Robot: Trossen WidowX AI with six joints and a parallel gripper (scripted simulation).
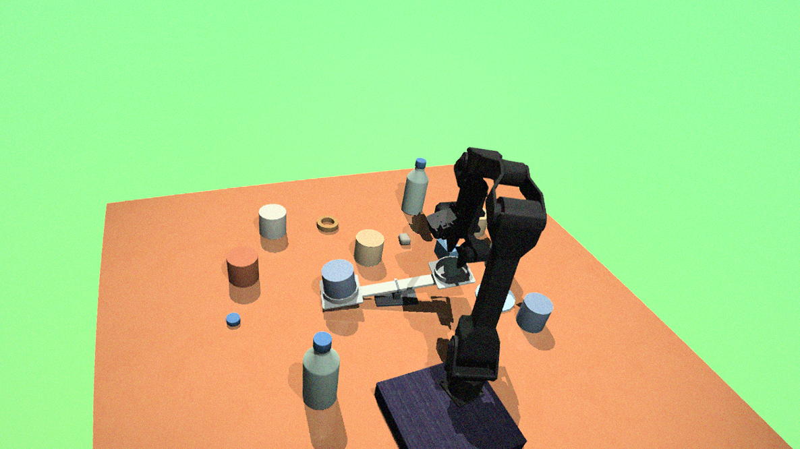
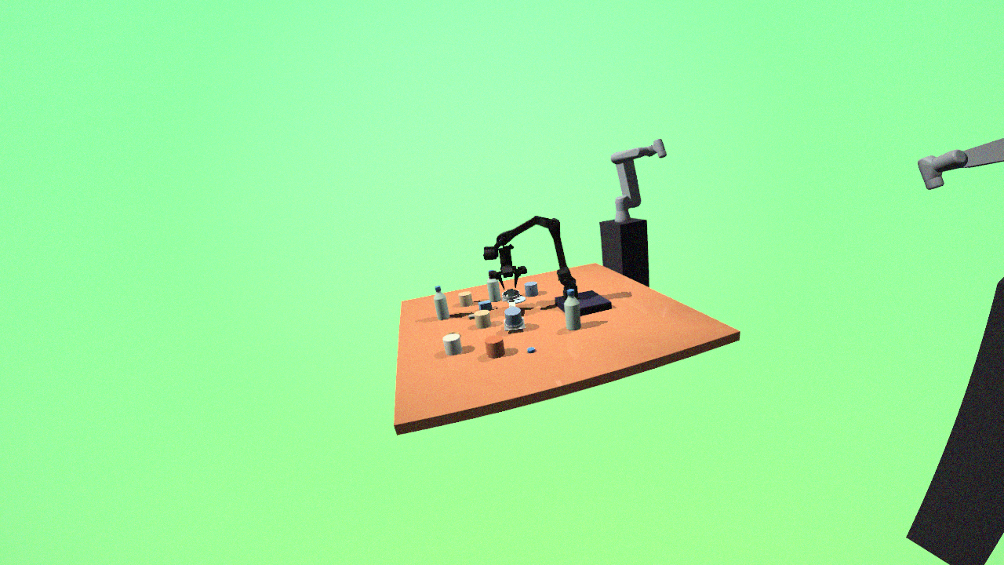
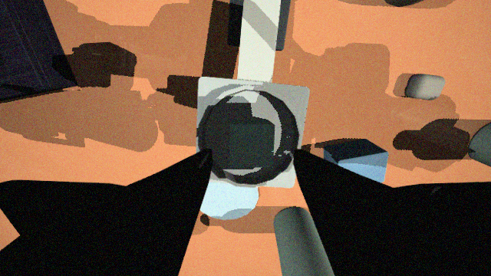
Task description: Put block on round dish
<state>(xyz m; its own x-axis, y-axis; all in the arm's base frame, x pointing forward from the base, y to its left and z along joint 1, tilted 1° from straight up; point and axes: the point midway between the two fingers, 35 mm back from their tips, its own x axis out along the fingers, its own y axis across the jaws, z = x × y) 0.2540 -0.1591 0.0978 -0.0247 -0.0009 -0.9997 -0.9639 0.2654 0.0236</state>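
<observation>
The green block lies 20 mm below my gripper tip. From my gripper tip the other things lie so: round dish (70 mm behind, 110 mm to the right, 100 mm below); balance beam (40 mm ahead, 120 mm to the left, 70 mm below); balance (50 mm ahead, 120 mm to the left, 80 mm below).
</observation>
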